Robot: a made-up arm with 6 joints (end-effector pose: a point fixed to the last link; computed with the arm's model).
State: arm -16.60 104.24 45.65 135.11 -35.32 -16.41
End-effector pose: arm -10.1 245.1 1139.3 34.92 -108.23 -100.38
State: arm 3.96 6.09 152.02 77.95 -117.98 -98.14
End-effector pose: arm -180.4 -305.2 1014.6 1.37 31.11 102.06
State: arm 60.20 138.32 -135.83 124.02 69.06 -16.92
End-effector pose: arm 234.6 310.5 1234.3 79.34 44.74 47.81
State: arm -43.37 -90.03 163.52 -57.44 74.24 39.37
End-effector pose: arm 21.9 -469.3 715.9 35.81 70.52 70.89
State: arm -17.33 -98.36 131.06 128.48 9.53 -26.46
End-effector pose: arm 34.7 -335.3 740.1 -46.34 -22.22 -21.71
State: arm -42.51 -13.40 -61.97 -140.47 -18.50 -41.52
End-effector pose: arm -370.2 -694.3 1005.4 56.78 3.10 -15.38
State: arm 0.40 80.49 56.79 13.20 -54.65 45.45
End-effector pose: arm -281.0 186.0 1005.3 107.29 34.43 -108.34
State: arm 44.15 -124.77 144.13 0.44 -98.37 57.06
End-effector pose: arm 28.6 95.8 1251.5 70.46 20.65 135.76
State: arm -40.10 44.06 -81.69 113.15 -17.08 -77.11
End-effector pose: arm -49.8 -514.7 1274.5 83.89 22.05 -139.97
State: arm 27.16 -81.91 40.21 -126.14 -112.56 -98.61
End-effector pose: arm -325.9 -411.5 1071.5 61.32 22.23 8.69
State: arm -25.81 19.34 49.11 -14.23 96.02 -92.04
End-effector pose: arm -419.8 -368.1 884.9 -75.50 39.83 76.94
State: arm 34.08 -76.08 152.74 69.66 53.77 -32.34
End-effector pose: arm 23.8 -149.4 1183.7 -60.01 -64.96 -23.49
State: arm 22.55 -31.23 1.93 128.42 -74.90 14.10
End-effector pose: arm -617.1 -337.3 1399.8 39.39 17.47 -94.24
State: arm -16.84 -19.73 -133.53 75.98 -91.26 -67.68
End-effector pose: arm -46.3 -508.4 1205.5 -33.07 -80.66 119.61
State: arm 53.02 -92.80 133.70 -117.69 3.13 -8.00
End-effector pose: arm -114.0 -3.2 1155.0 -99.89 95.16 21.15
